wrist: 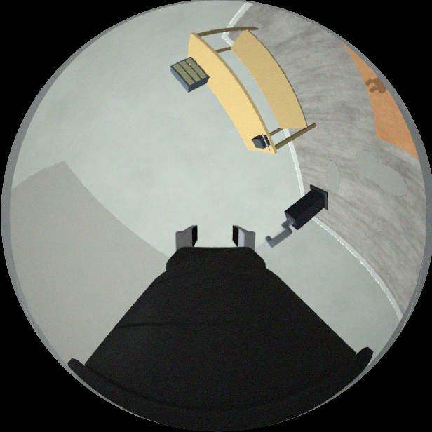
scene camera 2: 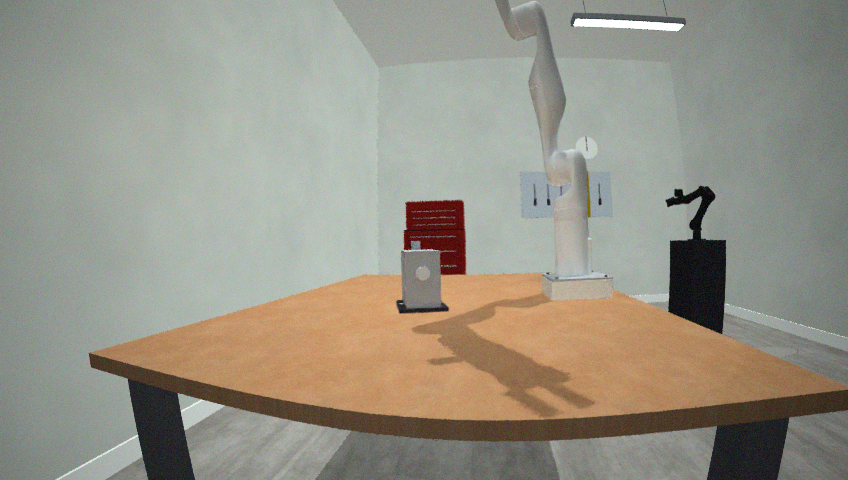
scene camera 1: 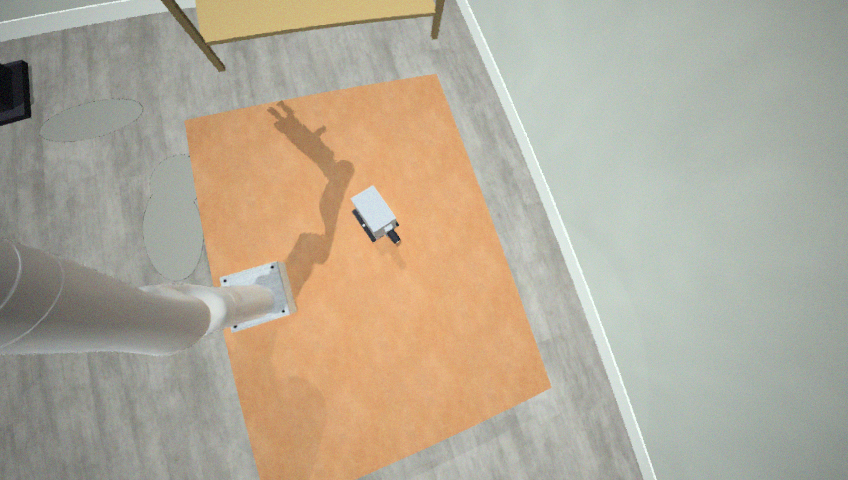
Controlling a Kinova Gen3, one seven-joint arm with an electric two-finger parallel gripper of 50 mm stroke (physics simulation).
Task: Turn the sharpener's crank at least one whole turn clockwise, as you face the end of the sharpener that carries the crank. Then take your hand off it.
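Places are measured from the arm's base along level axes (x ahead, y left, z up), in centimetres.
Pixels of known places: arm's base, link origin: (scene camera 2: 572, 274) (scene camera 1: 257, 301).
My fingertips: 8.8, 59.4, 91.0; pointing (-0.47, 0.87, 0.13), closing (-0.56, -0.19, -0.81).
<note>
Ahead of a thing's pixels: the offset from my fingertips to its top centre, as dx, dy, dz. "spot": to the spot under its first point. Level surfaces: height alone.
The sharpener (scene camera 1: 373, 208) (scene camera 2: 421, 294) stands upright on the table, a light grey box on a black base. In scene camera 1 its crank @(+32.6, -56.2, -81.4) (scene camera 1: 393, 236), with a black handle, sticks out at the lower right end. In scene camera 2 the sharpener's face with a pale round disc shows, and a small grey piece @(spot: +31.9, -53.2, -82.2) (scene camera 2: 415, 244) rises behind its top; the rest of the crank end is hidden. My gripper (wrist: 214, 232) is open and empty, raised high and away from the sharpener. The gripper does not show in either scene view, and the sharpener does not show in the wrist view.
The arm's base (scene camera 1: 255, 270) (scene camera 2: 577, 288) stands on the table @(dz -96.2) (scene camera 1: 416, 333) (scene camera 2: 297, 356) (wrist: 392, 120), to one side of the sharpener. A yellow shelf unit (wrist: 225, 85) stands beyond the table. A black pedestal (scene camera 2: 697, 279) carries a small black arm (scene camera 2: 703, 208).
</note>
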